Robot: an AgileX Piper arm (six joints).
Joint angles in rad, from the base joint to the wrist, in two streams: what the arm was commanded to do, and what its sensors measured. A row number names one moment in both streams.
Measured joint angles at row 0:
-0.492, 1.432, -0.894, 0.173, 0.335, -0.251
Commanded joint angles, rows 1 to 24:
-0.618, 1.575, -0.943, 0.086, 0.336, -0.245
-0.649, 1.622, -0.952, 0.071, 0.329, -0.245
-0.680, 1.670, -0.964, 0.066, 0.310, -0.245
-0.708, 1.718, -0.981, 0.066, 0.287, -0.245
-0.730, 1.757, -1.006, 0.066, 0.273, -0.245
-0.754, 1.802, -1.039, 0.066, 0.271, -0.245
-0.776, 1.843, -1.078, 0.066, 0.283, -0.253
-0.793, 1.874, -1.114, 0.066, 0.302, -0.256
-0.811, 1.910, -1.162, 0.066, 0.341, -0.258
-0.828, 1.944, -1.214, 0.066, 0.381, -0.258
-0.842, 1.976, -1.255, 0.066, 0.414, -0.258
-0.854, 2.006, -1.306, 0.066, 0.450, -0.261
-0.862, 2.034, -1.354, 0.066, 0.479, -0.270
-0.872, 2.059, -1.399, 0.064, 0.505, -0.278
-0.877, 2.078, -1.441, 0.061, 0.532, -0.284
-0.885, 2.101, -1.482, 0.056, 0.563, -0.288
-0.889, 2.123, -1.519, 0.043, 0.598, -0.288
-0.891, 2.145, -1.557, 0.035, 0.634, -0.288
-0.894, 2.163, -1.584, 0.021, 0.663, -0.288
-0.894, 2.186, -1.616, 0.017, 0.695, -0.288
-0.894, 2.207, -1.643, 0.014, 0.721, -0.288
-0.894, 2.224, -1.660, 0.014, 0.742, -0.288
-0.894, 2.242, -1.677, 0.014, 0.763, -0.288
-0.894, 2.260, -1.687, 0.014, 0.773, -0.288
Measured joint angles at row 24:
-0.889, 2.199, -1.627, 0.029, 0.686, -0.279
